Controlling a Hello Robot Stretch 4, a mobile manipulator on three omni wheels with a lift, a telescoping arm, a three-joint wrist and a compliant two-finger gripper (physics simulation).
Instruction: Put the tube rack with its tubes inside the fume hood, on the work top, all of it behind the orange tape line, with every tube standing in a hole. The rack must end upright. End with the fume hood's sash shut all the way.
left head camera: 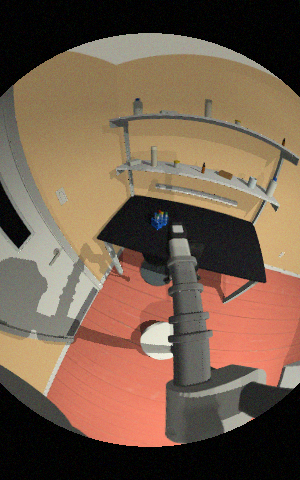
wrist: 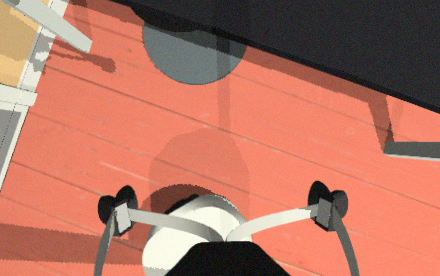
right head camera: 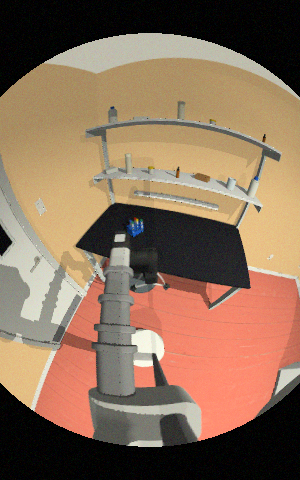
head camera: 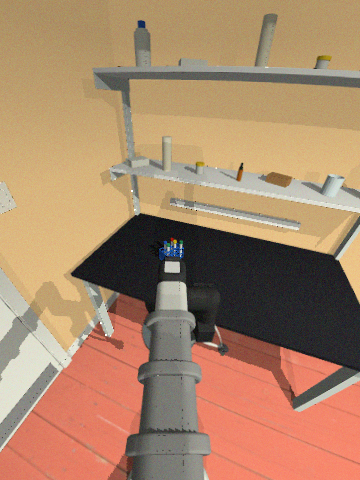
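Seen in the pictures: gripper, fingertip midpoint: [wrist: 222, 200] [right head camera: 149, 288] [head camera: 196, 352]; robot's base at its link origin: [left head camera: 160, 339] [right head camera: 143, 346].
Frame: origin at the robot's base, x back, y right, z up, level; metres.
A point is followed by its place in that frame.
Observation:
The blue tube rack [head camera: 163, 254] @[x -0.925, y -0.054, z 0.798 m] [left head camera: 158, 224] @[x -0.916, y -0.017, z 0.771 m] [right head camera: 134, 229] @[x -0.942, y -0.012, z 0.775 m] stands upright on the black bench top [head camera: 270, 280] @[x -0.791, y 0.556, z 0.735 m] [left head camera: 230, 240] @[x -0.749, y 0.637, z 0.735 m] [right head camera: 200, 245] @[x -0.757, y 0.542, z 0.734 m], towards its left side. Several tubes with red, yellow, green and blue caps stand in it; the arm's wrist end hides its lower front in the head camera view. My gripper [wrist: 222, 200] @[x -0.372, y 0.087, z 0.847 m] is open, its fingertips wide apart and empty, pointing down above the floor in front of the bench. The rack does not show in the wrist view. The fume hood, its sash and the orange tape line do not show in these views.
Two wall shelves with bottles, jars and boxes hang above the bench; the lower shelf [head camera: 235, 183] @[x -1.089, y 0.335, z 1.193 m] is nearer the bench top. A round grey disc [wrist: 195, 60] lies partly under the bench's front edge. A door [left head camera: 37, 285] @[x -0.265, y -0.893, z 0.851 m] is at the left. Bench legs [head camera: 325, 390] @[x -0.356, y 0.807, z 0.377 m] stand at the front.

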